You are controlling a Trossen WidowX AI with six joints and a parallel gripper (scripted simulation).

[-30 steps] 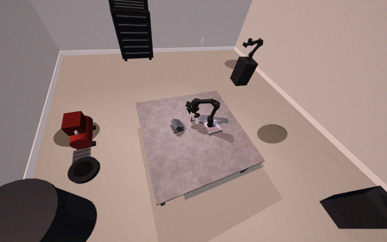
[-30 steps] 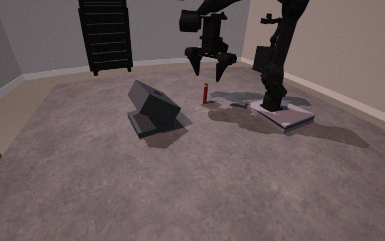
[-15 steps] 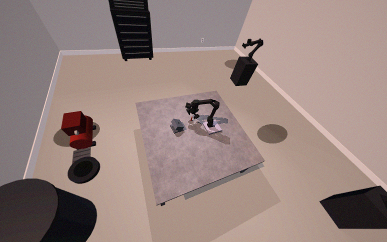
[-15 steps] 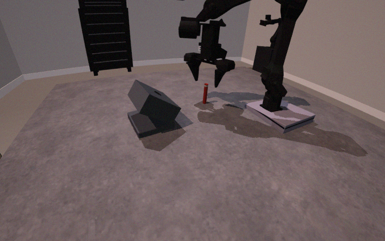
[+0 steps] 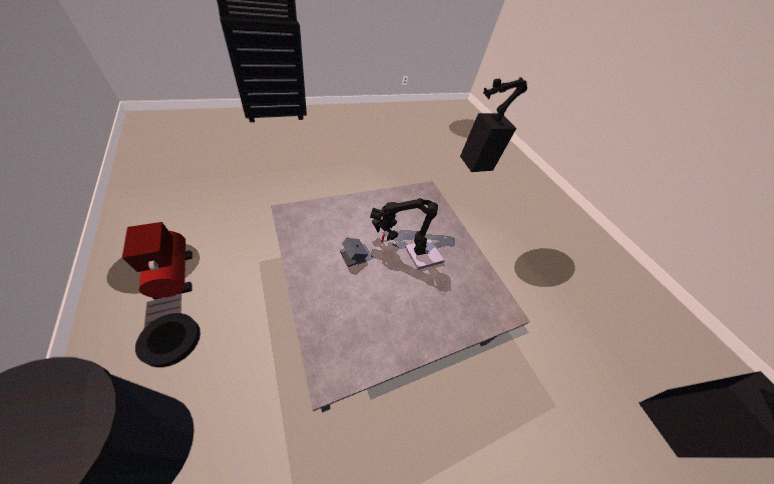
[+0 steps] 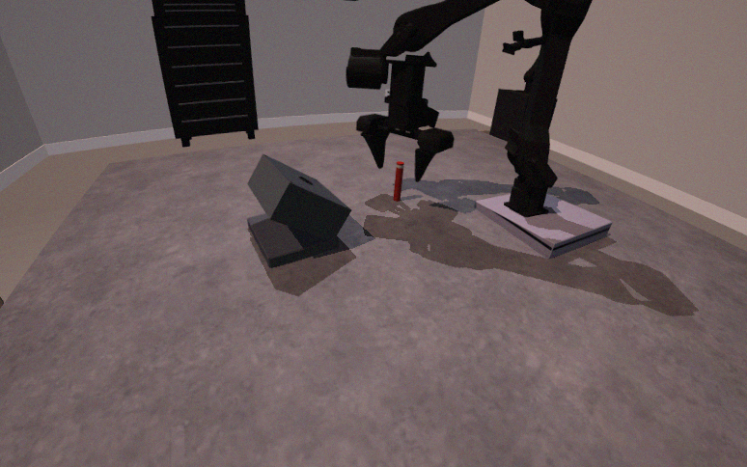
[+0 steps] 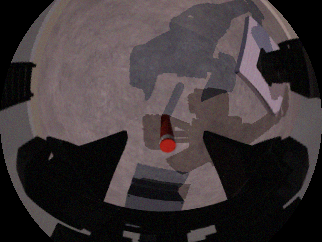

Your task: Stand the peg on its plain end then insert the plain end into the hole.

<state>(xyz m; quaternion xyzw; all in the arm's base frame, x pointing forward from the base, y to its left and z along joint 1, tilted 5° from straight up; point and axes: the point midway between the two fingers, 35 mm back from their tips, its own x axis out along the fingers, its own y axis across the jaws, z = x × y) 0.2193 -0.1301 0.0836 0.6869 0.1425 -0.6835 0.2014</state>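
The red peg lies right at my gripper tip. Round my gripper tip: grey base plate (220 mm ahead, 80 mm to the left, 50 mm below); dark sloped panel (210 mm ahead, 80 mm to the left, 10 mm above).
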